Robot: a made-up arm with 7 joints. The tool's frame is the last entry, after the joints. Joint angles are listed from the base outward.
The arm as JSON. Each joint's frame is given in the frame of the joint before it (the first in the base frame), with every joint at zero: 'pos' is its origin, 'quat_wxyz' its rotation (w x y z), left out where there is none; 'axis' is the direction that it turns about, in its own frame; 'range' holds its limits. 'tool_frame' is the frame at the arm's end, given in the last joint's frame.
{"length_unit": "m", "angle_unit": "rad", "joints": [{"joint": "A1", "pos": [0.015, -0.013, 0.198], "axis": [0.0, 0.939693, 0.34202], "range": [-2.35, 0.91]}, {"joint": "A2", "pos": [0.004, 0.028, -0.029], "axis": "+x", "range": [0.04, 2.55]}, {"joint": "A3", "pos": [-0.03, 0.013, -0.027], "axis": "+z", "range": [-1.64, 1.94]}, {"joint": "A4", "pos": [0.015, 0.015, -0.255], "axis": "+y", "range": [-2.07, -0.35]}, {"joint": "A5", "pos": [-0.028, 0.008, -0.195], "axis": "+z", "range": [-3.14, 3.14]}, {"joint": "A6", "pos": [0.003, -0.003, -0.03], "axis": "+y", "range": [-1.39, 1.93]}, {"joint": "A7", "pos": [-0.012, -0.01, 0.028], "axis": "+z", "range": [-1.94, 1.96]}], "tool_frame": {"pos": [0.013, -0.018, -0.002], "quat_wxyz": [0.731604, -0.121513, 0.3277, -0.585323]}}
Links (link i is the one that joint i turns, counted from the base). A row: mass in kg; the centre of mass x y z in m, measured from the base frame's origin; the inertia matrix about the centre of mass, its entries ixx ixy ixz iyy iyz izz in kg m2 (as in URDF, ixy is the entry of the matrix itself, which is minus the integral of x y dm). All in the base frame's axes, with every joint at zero. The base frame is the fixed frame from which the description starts. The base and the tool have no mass.
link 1: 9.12; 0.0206 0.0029 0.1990; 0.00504 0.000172 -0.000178 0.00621 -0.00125 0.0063
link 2: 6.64; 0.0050 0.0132 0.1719; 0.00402 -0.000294 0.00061 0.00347 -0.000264 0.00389
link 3: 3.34; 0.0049 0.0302 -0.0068; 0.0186 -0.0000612 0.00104 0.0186 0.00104 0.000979
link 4: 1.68; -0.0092 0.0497 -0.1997; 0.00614 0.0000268 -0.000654 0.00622 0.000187 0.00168
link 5: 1.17; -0.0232 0.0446 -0.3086; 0.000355 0 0 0.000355 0 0.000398
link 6: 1.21; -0.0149 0.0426 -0.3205; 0.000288 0 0 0.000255 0 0.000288
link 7: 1.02; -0.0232 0.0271 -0.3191; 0.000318 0 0 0.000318 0 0.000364
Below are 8 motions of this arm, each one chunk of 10 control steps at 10 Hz.
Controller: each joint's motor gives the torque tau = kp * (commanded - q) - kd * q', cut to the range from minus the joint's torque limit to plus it. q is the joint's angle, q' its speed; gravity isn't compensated. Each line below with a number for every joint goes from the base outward.
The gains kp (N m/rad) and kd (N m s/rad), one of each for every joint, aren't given. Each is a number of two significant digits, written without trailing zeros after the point. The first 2 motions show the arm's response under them.
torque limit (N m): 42 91 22 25 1.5 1.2 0.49
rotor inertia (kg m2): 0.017 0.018 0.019 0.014 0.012 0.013 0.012
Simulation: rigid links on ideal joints. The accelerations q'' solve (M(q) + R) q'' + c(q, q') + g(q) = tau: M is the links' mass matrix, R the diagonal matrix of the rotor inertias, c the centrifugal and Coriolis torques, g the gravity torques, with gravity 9.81 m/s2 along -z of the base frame. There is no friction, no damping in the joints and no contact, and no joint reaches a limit. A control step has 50 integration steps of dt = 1/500 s. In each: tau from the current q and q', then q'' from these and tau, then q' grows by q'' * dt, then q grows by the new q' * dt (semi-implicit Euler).
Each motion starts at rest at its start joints. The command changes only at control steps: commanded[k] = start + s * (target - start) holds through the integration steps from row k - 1 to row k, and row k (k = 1, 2, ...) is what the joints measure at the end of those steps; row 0 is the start. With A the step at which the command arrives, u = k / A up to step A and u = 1 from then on. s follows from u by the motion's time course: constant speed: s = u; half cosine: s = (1 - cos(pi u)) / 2; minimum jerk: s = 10 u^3 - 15 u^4 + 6 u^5; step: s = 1 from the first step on.
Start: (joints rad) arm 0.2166 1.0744 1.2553 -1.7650 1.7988 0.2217 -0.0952
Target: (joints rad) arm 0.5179 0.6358 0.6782 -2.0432 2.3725 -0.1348 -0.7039
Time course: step
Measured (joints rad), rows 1 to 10:
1: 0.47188 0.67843 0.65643 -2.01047 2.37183 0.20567 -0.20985
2: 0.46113 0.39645 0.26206 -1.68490 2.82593 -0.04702 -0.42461
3: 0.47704 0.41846 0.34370 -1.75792 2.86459 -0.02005 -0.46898
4: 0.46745 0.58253 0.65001 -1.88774 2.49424 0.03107 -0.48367
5: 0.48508 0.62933 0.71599 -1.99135 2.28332 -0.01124 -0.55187
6: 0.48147 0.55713 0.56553 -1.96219 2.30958 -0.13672 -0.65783
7: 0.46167 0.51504 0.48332 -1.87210 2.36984 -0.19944 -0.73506
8: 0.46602 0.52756 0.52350 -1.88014 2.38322 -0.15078 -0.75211
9: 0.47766 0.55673 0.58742 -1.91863 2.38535 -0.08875 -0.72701
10: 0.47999 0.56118 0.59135 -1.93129 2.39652 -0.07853 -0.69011
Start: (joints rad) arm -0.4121 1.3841 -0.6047 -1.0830 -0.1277 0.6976 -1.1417
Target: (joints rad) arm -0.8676 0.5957 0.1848 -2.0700 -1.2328 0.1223 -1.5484
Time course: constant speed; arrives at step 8
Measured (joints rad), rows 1 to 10:
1: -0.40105 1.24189 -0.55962 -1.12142 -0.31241 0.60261 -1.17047
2: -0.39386 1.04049 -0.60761 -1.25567 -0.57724 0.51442 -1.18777
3: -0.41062 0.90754 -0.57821 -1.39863 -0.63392 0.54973 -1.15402
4: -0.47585 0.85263 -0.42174 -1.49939 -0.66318 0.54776 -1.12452
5: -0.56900 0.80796 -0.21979 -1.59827 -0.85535 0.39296 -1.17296
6: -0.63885 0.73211 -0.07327 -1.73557 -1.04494 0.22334 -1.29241
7: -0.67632 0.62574 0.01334 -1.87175 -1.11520 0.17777 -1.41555
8: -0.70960 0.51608 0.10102 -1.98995 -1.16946 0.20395 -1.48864
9: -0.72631 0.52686 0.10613 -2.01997 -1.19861 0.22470 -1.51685
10: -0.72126 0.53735 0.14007 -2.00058 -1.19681 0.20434 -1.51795
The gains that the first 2 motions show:
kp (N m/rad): 120 160 52 48 2.9 2.5 0.87
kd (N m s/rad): 5.8 6.3 1.6 2 0.095 0.12 0.087
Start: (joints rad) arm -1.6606 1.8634 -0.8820 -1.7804 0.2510 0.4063 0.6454
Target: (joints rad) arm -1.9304 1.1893 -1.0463 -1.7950 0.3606 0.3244 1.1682
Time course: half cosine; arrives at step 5
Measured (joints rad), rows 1 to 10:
1: -1.62249 1.82357 -0.95079 -1.82739 0.25781 0.37645 0.65079
2: -1.63150 1.62122 -1.08134 -1.81866 0.22376 0.32430 0.65941
3: -1.66006 1.37027 -1.19682 -1.80533 0.18202 0.30214 0.70883
4: -1.69643 1.17844 -1.25853 -1.84593 0.20431 0.33224 0.80541
5: -1.73233 1.10936 -1.24946 -1.89466 0.26816 0.39559 0.91412
6: -1.75663 1.14189 -1.20153 -1.88947 0.29772 0.41218 0.99573
7: -1.76844 1.17569 -1.17179 -1.85467 0.28993 0.34678 1.04504
8: -1.76663 1.17402 -1.17993 -1.85075 0.28414 0.29035 1.06539
9: -1.75455 1.15896 -1.20520 -1.86587 0.28404 0.30725 1.05353
10: -1.74339 1.15271 -1.22038 -1.87060 0.27161 0.34871 1.01983

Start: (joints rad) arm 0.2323 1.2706 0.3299 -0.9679 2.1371 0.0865 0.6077
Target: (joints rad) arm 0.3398 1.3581 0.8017 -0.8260 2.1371 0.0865 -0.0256
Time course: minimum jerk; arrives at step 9
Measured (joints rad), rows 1 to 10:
1: 0.21676 1.19229 0.26755 -0.94506 2.13590 0.08128 0.61017
2: 0.23115 1.08414 0.18669 -0.90408 2.10840 0.00898 0.63589
3: 0.25693 1.06019 0.23918 -0.86354 2.05671 -0.09940 0.65872
4: 0.26962 1.12401 0.39421 -0.82804 2.05489 -0.10915 0.61965
5: 0.27951 1.19798 0.54559 -0.81767 2.12395 -0.00217 0.49226
6: 0.29187 1.22575 0.63822 -0.80524 2.16339 0.07909 0.30593
7: 0.30325 1.21214 0.68530 -0.76830 2.13678 0.06124 0.12542
8: 0.31068 1.19013 0.70672 -0.73112 2.10688 0.00955 0.00385
9: 0.31122 1.18243 0.70981 -0.72031 2.10406 -0.00805 -0.04360
10: 0.30680 1.19015 0.70863 -0.73204 2.10756 0.00332 -0.03816

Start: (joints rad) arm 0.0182 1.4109 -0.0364 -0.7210 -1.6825 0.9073 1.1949
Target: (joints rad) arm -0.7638 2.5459 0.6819 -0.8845 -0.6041 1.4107 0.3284
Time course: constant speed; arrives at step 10
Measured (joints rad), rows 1 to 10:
1: -0.02432 1.38175 -0.05430 -0.70649 -1.57459 0.97392 1.15404
2: -0.07789 1.39890 -0.05654 -0.73118 -1.35057 1.11043 1.04621
3: -0.16030 1.52309 0.02254 -0.75705 -1.22902 1.17924 0.90367
4: -0.25129 1.70687 0.15340 -0.76911 -1.21857 1.17264 0.77732
5: -0.33784 1.87598 0.27462 -0.77284 -1.16731 1.14482 0.69154
6: -0.42280 1.99974 0.35652 -0.78652 -1.04054 1.13243 0.62897
7: -0.50431 2.10164 0.42023 -0.79873 -0.91021 1.15188 0.56062
8: -0.59124 2.21536 0.49771 -0.80662 -0.83054 1.19273 0.46849
9: -0.68927 2.35392 0.59807 -0.82241 -0.75680 1.24031 0.36131
10: -0.79600 2.50882 0.71163 -0.85373 -0.63085 1.29298 0.26433

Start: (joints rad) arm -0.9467 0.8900 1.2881 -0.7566 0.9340 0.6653 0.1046
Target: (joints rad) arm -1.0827 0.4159 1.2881 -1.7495 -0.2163 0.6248 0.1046
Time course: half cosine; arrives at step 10
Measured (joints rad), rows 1 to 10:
1: -0.87398 0.82954 1.33328 -0.73431 0.92985 0.66770 0.10906
2: -0.78978 0.71843 1.40300 -0.68587 0.97694 0.66867 0.15641
3: -0.77090 0.62058 1.41956 -0.73874 0.96291 0.65836 0.25135
4: -0.81064 0.57216 1.40540 -0.89958 0.73800 0.62668 0.33222
5: -0.86854 0.54863 1.38020 -1.12075 0.37635 0.58808 0.33488
6: -0.91001 0.50704 1.37091 -1.32738 0.09377 0.56345 0.25482
7: -0.92192 0.43654 1.38963 -1.46767 -0.03357 0.54632 0.15191
8: -0.91647 0.36746 1.41867 -1.55071 -0.12531 0.51126 0.07827
9: -0.91346 0.33018 1.43376 -1.60790 -0.24364 0.46921 0.04269
10: -0.91997 0.32871 1.42859 -1.63926 -0.31149 0.45611 0.03209

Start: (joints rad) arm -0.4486 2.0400 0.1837 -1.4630 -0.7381 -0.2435 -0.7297
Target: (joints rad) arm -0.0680 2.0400 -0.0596 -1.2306 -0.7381 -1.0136 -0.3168
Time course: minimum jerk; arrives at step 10
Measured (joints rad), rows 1 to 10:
1: -0.42897 1.98494 0.13508 -1.50183 -0.71467 -0.20404 -0.71485
2: -0.36799 1.92391 -0.00088 -1.50414 -0.60798 -0.13862 -0.65577
3: -0.30534 1.88573 -0.08417 -1.47129 -0.53385 -0.16082 -0.56612
4: -0.25208 1.89018 -0.10382 -1.43282 -0.56773 -0.30430 -0.48354
5: -0.20145 1.91366 -0.10305 -1.38992 -0.62042 -0.50316 -0.42518
6: -0.14405 1.92577 -0.12563 -1.34989 -0.62915 -0.68657 -0.38311
7: -0.08385 1.91529 -0.17621 -1.32096 -0.59928 -0.82282 -0.34589
8: -0.03530 1.89412 -0.22714 -1.30356 -0.55592 -0.91173 -0.31480
9: -0.01047 1.88163 -0.25048 -1.29706 -0.52860 -0.95793 -0.29798
10: -0.00859 1.88607 -0.24175 -1.29789 -0.53564 -0.96647 -0.29680

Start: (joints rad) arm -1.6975 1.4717 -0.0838 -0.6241 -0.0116 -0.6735 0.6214
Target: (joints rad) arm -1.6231 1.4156 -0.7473 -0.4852 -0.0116 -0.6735 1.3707
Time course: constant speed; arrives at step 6
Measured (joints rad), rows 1 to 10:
1: -1.60525 1.47437 -0.19027 -0.55005 -0.00541 -0.64636 0.66627
2: -1.52084 1.42629 -0.32764 -0.41655 -0.07962 -0.70169 0.74495
3: -1.47847 1.38287 -0.45574 -0.39823 -0.11303 -0.77750 0.81559
4: -1.47942 1.37187 -0.57307 -0.43047 -0.02987 -0.74569 0.89554
5: -1.48355 1.37354 -0.68385 -0.44170 0.02507 -0.67550 1.01351
6: -1.46742 1.37012 -0.79740 -0.42255 -0.00281 -0.65925 1.15950
7: -1.44552 1.35980 -0.80251 -0.41297 -0.02986 -0.68927 1.26334
8: -1.44899 1.36119 -0.79935 -0.41688 -0.00684 -0.70503 1.29443
9: -1.45967 1.36705 -0.79515 -0.42218 0.01129 -0.69459 1.28171
10: -1.46289 1.37046 -0.79395 -0.42113 -0.00118 -0.68350 1.25790

